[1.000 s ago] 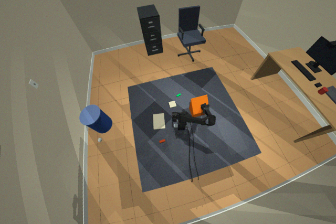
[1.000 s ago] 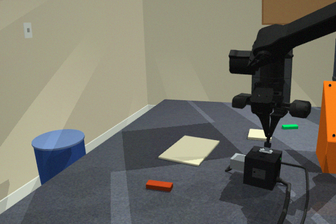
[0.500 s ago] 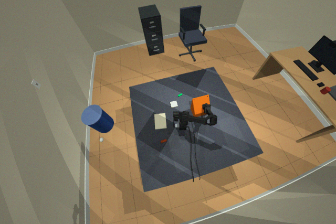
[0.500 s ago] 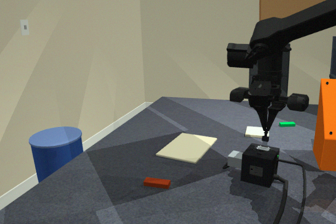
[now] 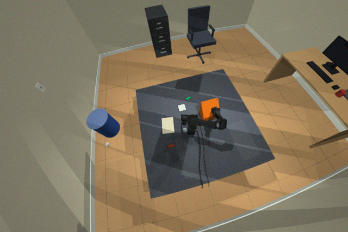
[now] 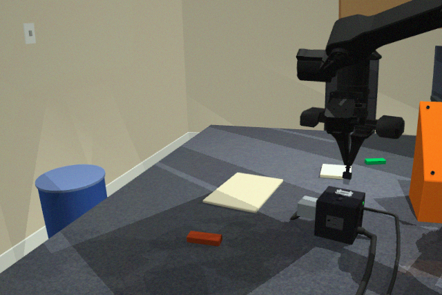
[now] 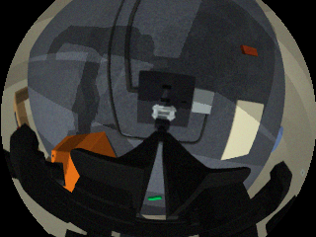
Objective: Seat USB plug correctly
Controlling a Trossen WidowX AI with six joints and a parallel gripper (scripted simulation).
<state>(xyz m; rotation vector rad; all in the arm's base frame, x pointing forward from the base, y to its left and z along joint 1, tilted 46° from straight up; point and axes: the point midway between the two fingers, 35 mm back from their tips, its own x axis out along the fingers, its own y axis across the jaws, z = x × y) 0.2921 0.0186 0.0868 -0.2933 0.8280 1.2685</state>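
Now: the usb plug 20 mm below my gripper tip. Also, from my gripper tip: red block 260 mm ahead, 130 mm below, 100 mm to the left; then large cream pad 230 mm ahead, 130 mm to the right, 130 mm below; then small cream pad 290 mm to the right, 130 mm below, 10 mm ahead.
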